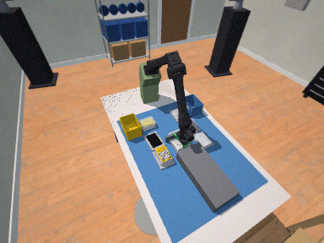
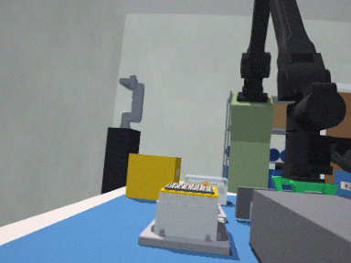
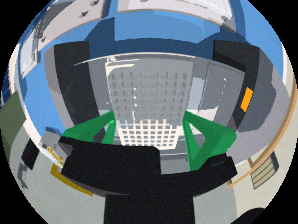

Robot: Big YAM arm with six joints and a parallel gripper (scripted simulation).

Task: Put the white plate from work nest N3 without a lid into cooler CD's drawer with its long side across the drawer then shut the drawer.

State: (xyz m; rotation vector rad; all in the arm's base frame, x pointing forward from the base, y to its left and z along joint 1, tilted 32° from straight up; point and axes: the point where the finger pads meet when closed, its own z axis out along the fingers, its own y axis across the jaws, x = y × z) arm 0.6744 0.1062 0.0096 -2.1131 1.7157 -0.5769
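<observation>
Right now my hand is 40 mm short of the drawer, 10 mm to the right of it and 10 mm above it. Also, from my hand: grey cooler CD 160 mm ahead, 40 mm to the left; then white plate right at my hand; then yellow-topped tip box 180 mm to the right, 70 mm ahead, 20 mm above.
</observation>
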